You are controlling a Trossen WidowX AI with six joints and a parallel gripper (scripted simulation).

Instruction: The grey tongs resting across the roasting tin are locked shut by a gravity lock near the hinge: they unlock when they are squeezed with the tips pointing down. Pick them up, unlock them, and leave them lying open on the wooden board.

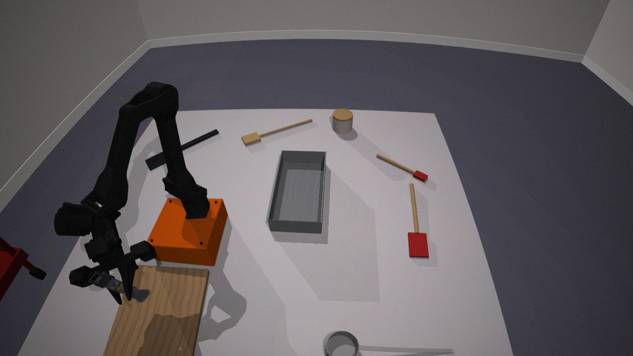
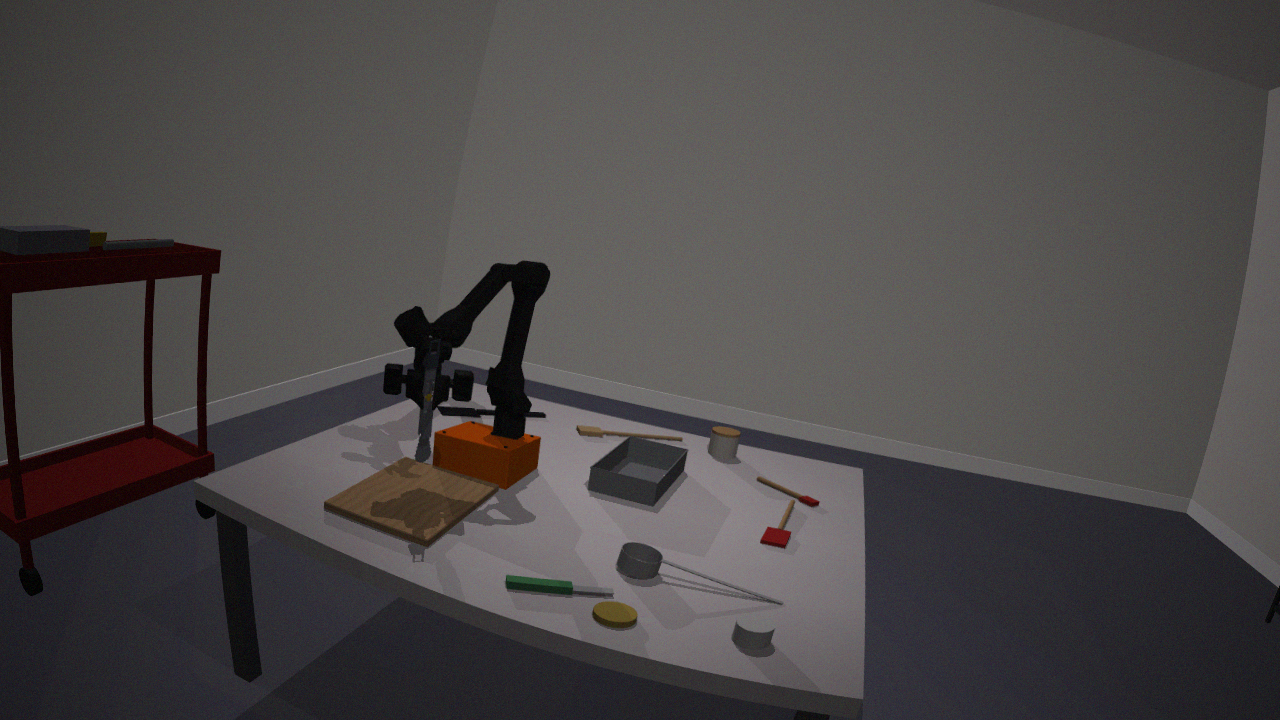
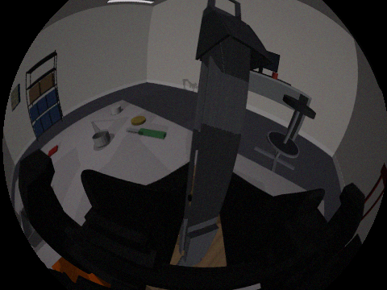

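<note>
The wooden board lies 20 cm below my gripper tip, 3 cm behind it and 2 cm to the left of it. Also, from my gripper tip: black spatula (73 cm to the left, 20 cm below, 11 cm behind); then roasting tin (46 cm to the left, 37 cm ahead, 18 cm below); then green-handled knife (34 cm ahead, 20 cm below, 19 cm to the right).
</note>
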